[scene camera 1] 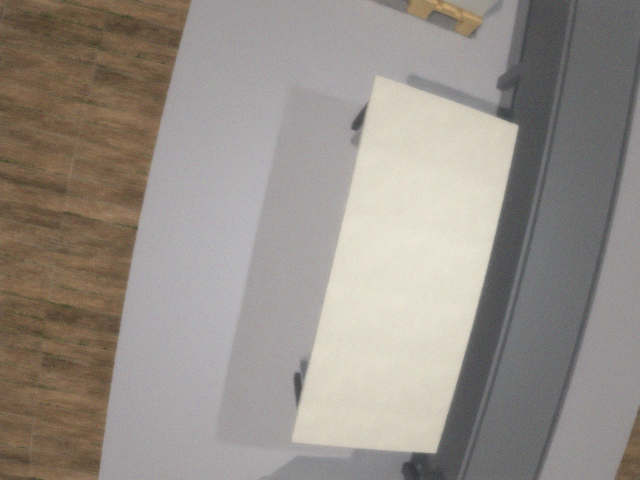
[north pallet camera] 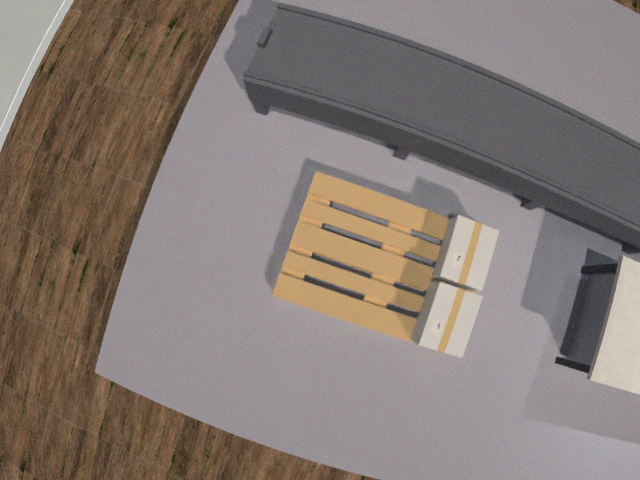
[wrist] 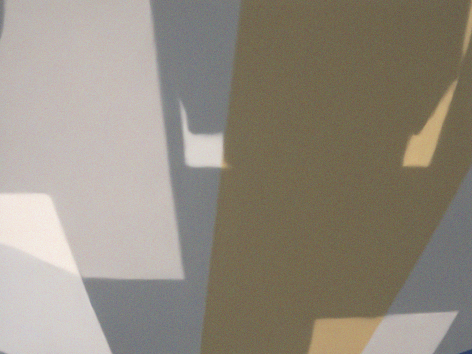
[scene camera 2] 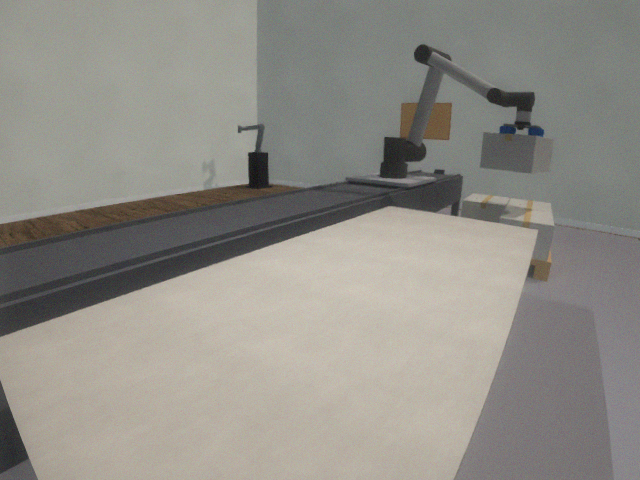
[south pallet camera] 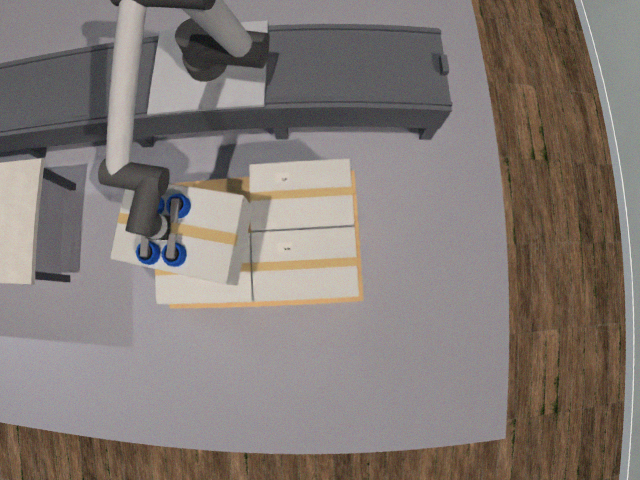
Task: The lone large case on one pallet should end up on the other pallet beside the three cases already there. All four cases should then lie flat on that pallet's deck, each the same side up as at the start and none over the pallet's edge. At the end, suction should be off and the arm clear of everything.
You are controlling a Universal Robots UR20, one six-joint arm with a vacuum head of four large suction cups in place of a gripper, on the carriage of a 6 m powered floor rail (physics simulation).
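Frame: origin at the arm's base, x ahead, y left, z up, level; centimetres.
Seen in the pictures: hand, tool point: (wrist: 233,257); arm's base, link origin: (scene camera 2: 393,177) (south pallet camera: 207,64).
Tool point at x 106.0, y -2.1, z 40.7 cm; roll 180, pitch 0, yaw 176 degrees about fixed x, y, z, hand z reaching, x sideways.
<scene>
Pixels of each thing's top centre, then the offset from my tool point to it. Level surfaces: height alone.
- large case, top centre: (south pallet camera: 173,227) (scene camera 2: 520,135) dx -1.0, dy +4.0, dz +2.5 cm
- third case, top centre: (south pallet camera: 200,269) (scene camera 2: 528,214) dx +13.0, dy +0.9, dz -57.3 cm
- pale table, surface height: dz -44.7 cm
My suction head (scene camera 2: 521,129) (south pallet camera: 164,229) is shut on the large case (scene camera 2: 509,153) (south pallet camera: 211,211) (wrist: 100,150), gripping its taped top. The case hangs level, well above the south pallet (scene camera 2: 541,268) (south pallet camera: 227,184). In the south pallet camera it is turned relative to the cases below and overlaps the pallet's open corner and the third case. Two cases (south pallet camera: 302,211) (south pallet camera: 305,248) lie flat on the right half. The third case (south pallet camera: 201,289) lies at the lower left, partly hidden. The north pallet (north pallet camera: 346,250) carries no large case.
Two smaller cases (north pallet camera: 485,253) (north pallet camera: 470,320) stand at the north pallet's right end. A pale table (scene camera 1: 408,258) (scene camera 2: 284,335) (north pallet camera: 620,330) (south pallet camera: 18,222) stands between the pallets. The floor rail (scene camera 1: 578,206) (scene camera 2: 155,227) (north pallet camera: 439,93) (south pallet camera: 361,67) runs alongside. A black pedestal (scene camera 2: 258,170) carries a small arm.
</scene>
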